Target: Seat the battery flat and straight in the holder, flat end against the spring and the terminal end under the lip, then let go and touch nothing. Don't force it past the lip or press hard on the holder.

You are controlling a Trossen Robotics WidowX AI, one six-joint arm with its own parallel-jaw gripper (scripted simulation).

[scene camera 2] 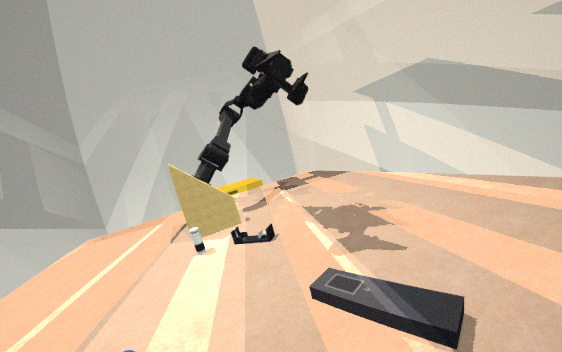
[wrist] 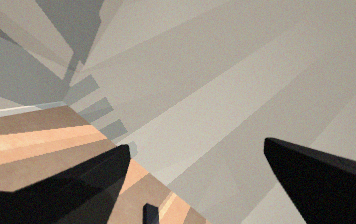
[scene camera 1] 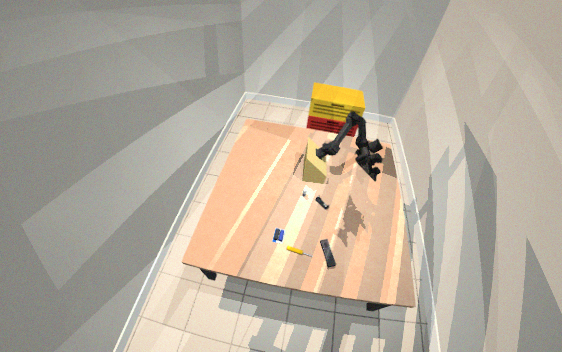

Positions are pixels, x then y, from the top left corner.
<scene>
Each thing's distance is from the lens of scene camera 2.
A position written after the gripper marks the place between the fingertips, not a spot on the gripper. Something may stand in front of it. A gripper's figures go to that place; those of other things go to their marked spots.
gripper [scene camera 2: 293,63]: 0.56 m
long black block [scene camera 2: 420,312]: 0.25 m
</scene>
